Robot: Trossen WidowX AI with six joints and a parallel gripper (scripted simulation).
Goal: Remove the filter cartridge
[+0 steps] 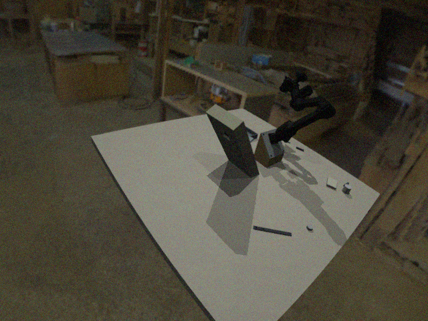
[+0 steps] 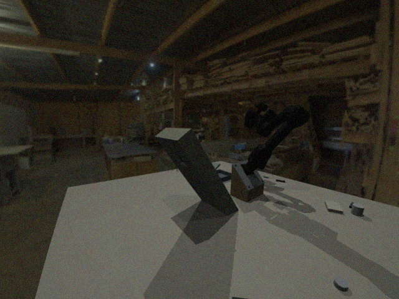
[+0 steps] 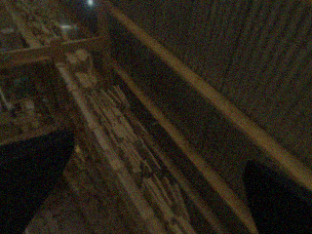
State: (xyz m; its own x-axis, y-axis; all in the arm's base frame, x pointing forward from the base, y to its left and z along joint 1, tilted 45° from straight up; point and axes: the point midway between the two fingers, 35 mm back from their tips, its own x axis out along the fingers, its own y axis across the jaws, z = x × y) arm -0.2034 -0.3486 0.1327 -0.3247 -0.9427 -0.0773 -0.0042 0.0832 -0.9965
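Right now my gripper tip is 61 cm short of the round grey filter cartridge, 22 cm above it and 20 cm to the right of it. Round my gripper tip: blue-grey tray (48 cm below, 19 cm ahead, 11 cm to the right).
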